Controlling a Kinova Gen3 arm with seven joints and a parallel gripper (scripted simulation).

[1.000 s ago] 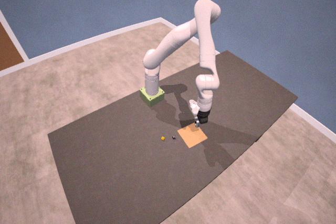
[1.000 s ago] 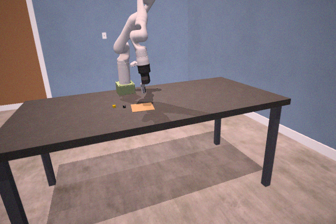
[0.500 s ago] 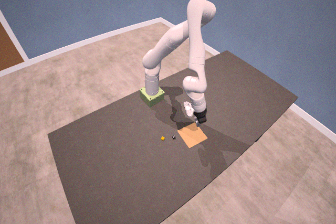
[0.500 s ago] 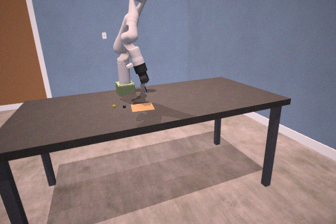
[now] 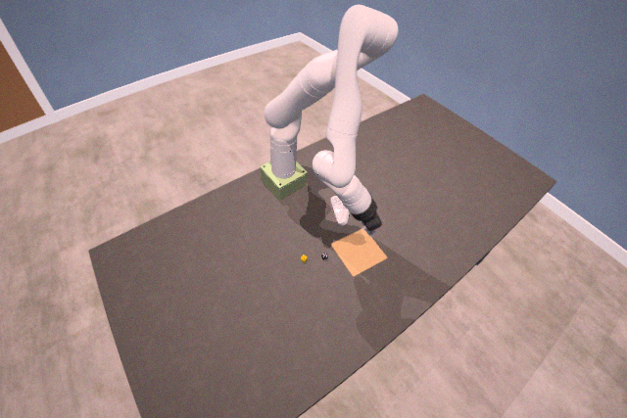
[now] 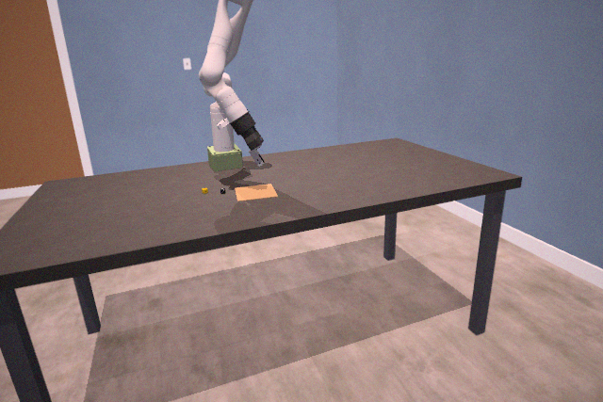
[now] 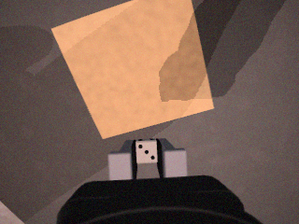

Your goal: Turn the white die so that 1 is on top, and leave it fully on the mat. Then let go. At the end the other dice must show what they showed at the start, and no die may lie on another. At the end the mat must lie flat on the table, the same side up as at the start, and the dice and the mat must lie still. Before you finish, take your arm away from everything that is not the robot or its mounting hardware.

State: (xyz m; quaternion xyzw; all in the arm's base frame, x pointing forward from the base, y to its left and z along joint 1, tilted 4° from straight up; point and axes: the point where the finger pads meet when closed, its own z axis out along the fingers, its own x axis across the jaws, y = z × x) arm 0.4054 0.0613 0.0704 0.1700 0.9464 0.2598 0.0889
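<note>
Right now my hand is 12 cm above the orange mat and 2 cm to the left of it. The rest, counted from my hand: white die 1 cm below; then black die 13 cm to the right, 11 cm below, 5 cm behind; then yellow die 19 cm to the right, 11 cm below, 9 cm behind.
</note>
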